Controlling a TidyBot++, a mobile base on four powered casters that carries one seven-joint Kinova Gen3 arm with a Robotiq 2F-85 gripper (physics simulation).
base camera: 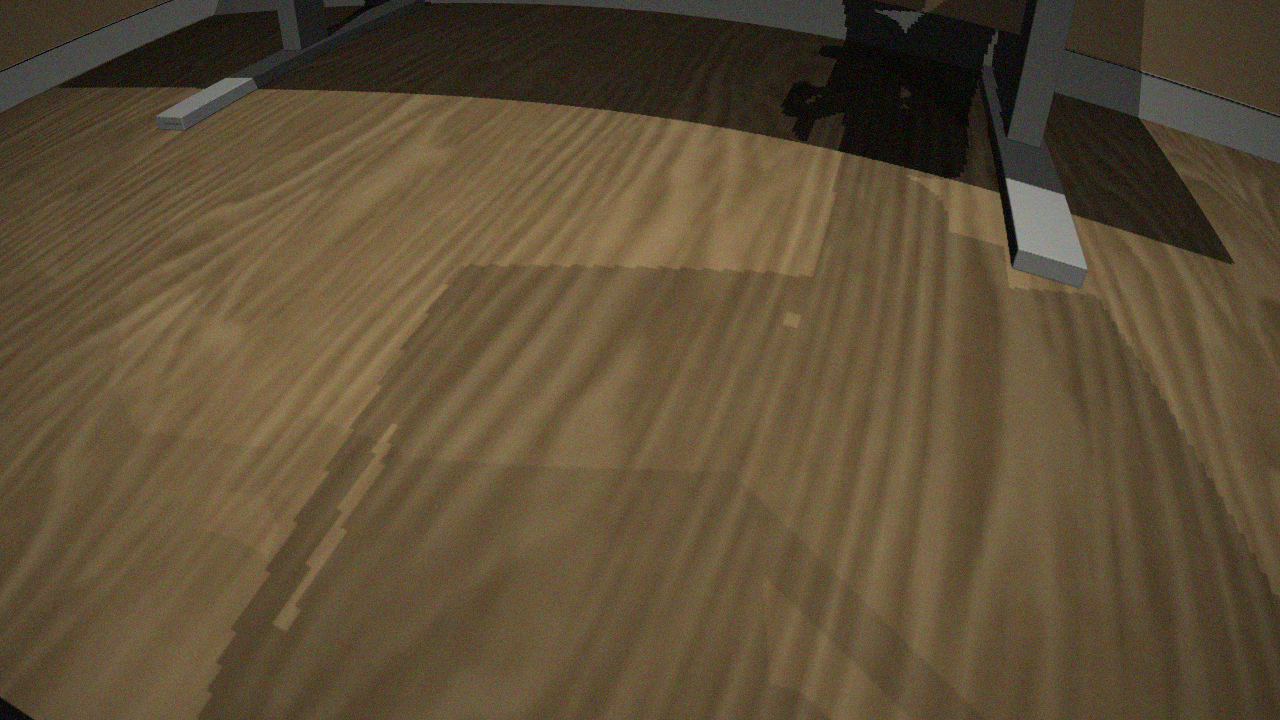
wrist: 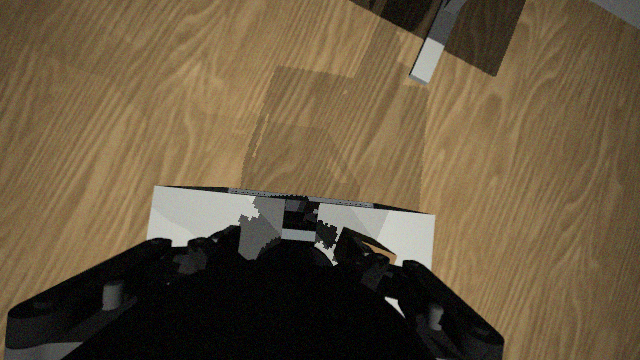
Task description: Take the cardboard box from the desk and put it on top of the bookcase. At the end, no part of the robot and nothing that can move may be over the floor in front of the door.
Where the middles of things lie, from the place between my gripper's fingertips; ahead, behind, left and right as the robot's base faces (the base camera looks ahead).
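My gripper is 150 mm above the cardboard box (wrist: 340, 251). My gripper is also 50 mm past the box and 100 mm to the left of it.
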